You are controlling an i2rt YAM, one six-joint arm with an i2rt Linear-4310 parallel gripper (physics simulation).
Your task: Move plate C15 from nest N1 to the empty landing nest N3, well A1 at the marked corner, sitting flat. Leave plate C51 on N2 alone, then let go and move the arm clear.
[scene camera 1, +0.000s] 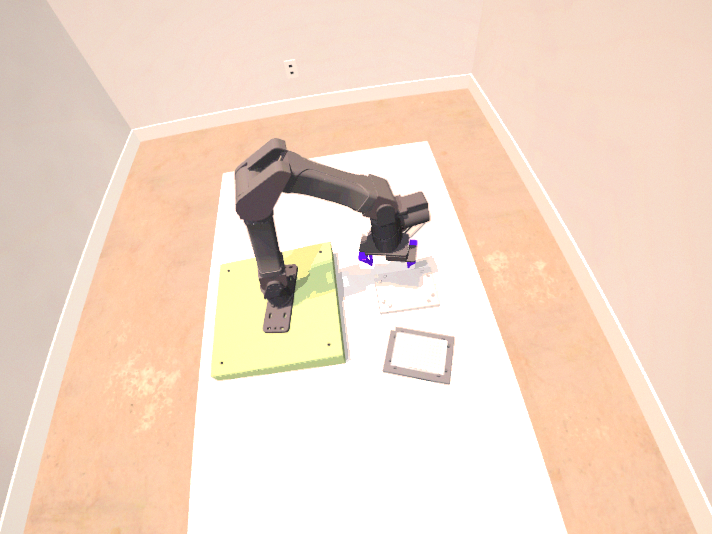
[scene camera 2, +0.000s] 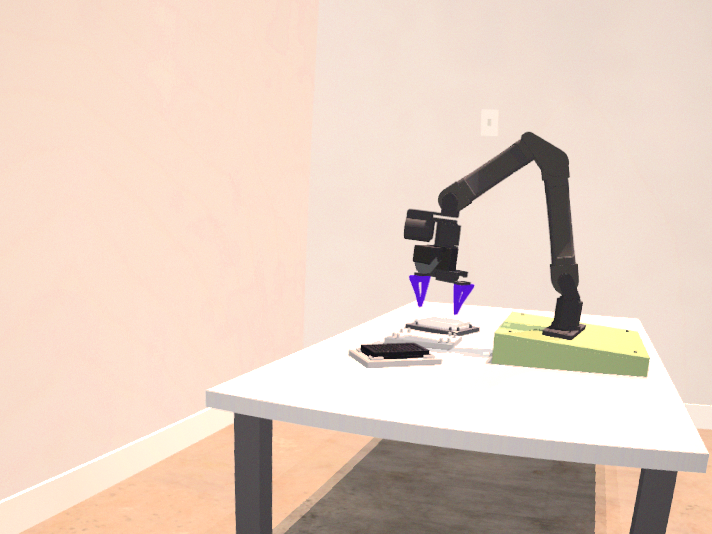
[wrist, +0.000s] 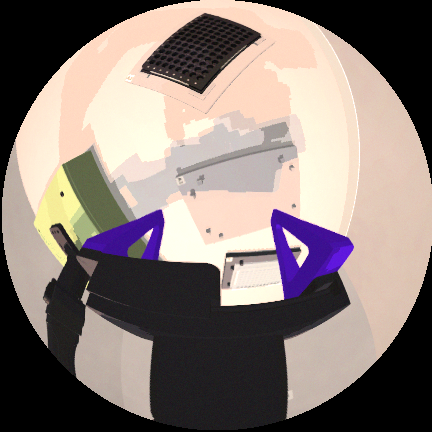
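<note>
The gripper (scene camera 1: 389, 264) (scene camera 2: 438, 309) (wrist: 218, 212) points down with its purple fingers wide open and empty, above the table near the empty middle nest. That white nest (scene camera 1: 407, 294) (scene camera 2: 425, 340) (wrist: 235, 215), N3, has small pegs; an A1 mark shows at its corner in the wrist view. A black plate (scene camera 2: 394, 350) (wrist: 202, 52) sits in a pale nest (scene camera 2: 376, 360) (wrist: 206, 104); the arm hides it in scene camera 1. A white plate (scene camera 1: 419, 352) (scene camera 2: 442, 323) (wrist: 257, 276) sits in a grey nest (scene camera 1: 416, 374) (scene camera 2: 472, 329) (wrist: 228, 272). Plate labels are not readable.
The arm stands on a yellow-green base block (scene camera 1: 241, 339) (scene camera 2: 569, 365) (wrist: 52, 215), beside the row of nests. The three nests stand in a row on the white table (scene camera 1: 356, 459) (scene camera 2: 460, 408). Walls stand beyond the table.
</note>
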